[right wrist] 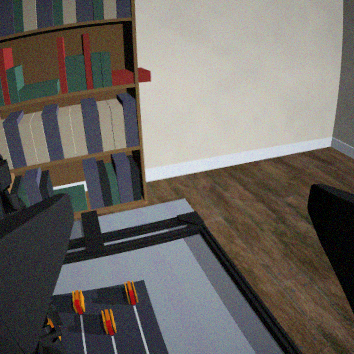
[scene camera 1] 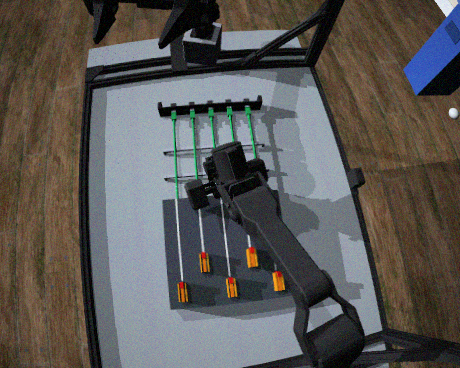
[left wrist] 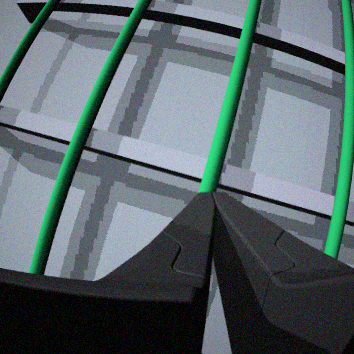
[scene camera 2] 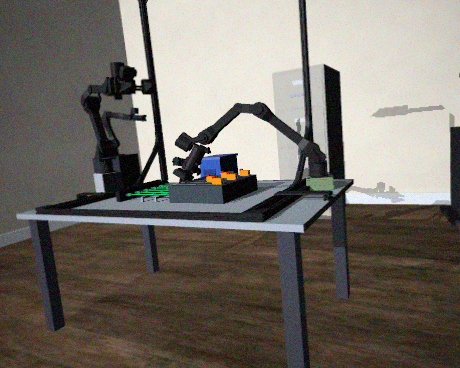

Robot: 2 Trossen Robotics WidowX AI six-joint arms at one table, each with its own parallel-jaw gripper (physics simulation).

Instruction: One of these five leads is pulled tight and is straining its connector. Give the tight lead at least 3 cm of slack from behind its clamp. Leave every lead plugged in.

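Frame: origin at the left arm's base, x up, y ahead, z left, level; millimetres.
Where they show: left gripper, fingertip midpoint: (left wrist: 210, 205); right gripper, fingertip midpoint: (right wrist: 193, 202) (scene camera 1: 126, 44) (scene camera 2: 141, 84); left arm's base at its link origin: (scene camera 2: 319, 176); right arm's base at its link origin: (scene camera 1: 202, 31) (scene camera 2: 107, 172).
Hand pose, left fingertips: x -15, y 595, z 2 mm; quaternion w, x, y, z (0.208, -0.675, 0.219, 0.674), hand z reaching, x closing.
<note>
Things, the pixels of their top centre, and the offset from my left fingertips. "*": a spot on its surface instead.
- black bar at a spot on its surface: (scene camera 1: 210, 107) * dx -2, dy +200, dz -57 mm
- middle lead at a spot on its surface: (left wrist: 231, 100) * dx -5, dy +40, dz -10 mm
Five leads run side by side from green plugs in a black bar (scene camera 1: 210, 107) to orange-and-red pieces on a dark block (scene camera 1: 192, 280) (scene camera 2: 200, 192). The leads are green near the bar and white over the block. Two thin rails cross under them. My left gripper (left wrist: 210, 205) (scene camera 2: 185, 177) is low over the leads, with its tips shut together at the middle lead (left wrist: 231, 100). That lead passes out of sight at the tips; whether it is pinched cannot be told. In scene camera 1 the left arm hides the fingertips. My right gripper (scene camera 1: 131, 42) (right wrist: 193, 202) is open and empty.
The neighbouring leads (left wrist: 95, 100) (left wrist: 344, 150) lie close on both sides of the left fingers. The left arm (scene camera 1: 280, 240) reaches over the block's right part. A black frame (scene camera 1: 85, 200) borders the table. The right arm is raised beyond the far edge.
</note>
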